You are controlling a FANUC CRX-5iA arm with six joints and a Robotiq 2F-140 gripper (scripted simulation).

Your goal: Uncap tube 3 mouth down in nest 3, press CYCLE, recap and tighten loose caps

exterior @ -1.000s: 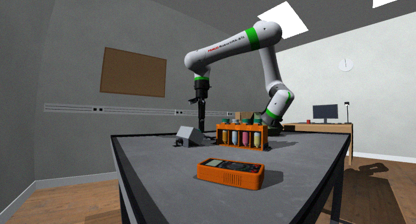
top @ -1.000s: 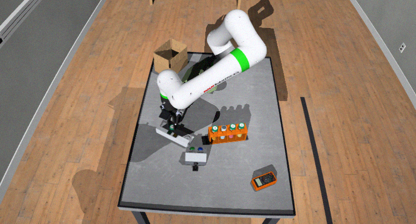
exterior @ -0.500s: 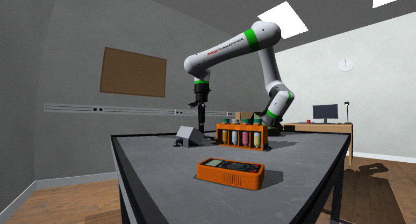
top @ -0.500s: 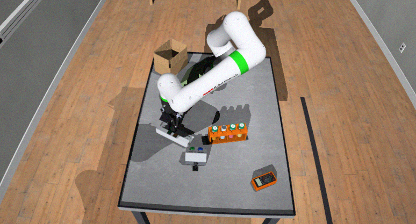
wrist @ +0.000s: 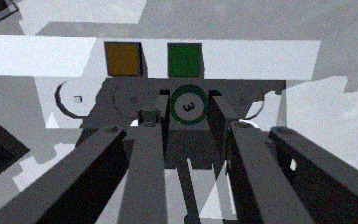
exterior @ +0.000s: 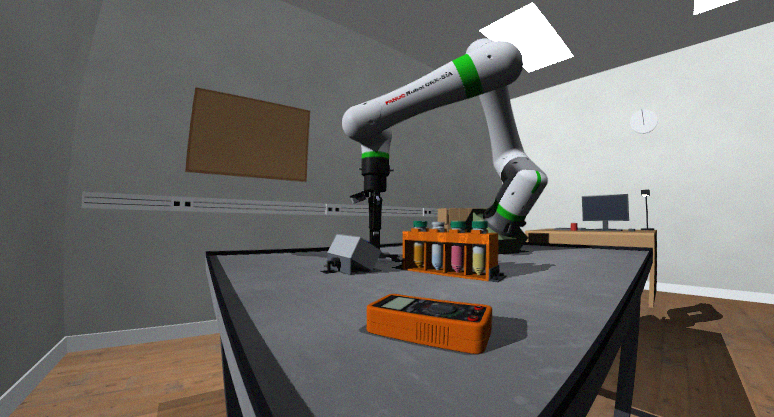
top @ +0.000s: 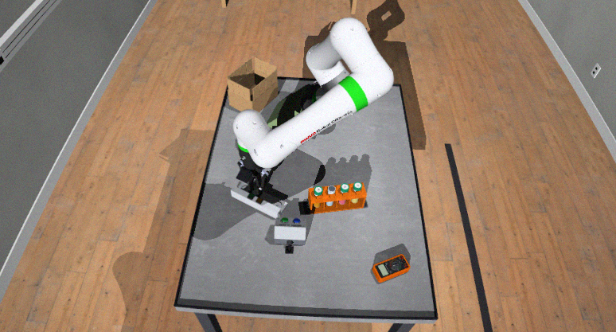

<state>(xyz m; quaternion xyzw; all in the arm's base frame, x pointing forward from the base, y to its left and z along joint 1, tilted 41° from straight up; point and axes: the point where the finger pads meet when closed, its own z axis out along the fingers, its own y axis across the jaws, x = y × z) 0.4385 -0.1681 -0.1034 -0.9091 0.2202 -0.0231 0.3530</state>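
My gripper is now 160 mm to the right of the key housing and 160 mm short of it.
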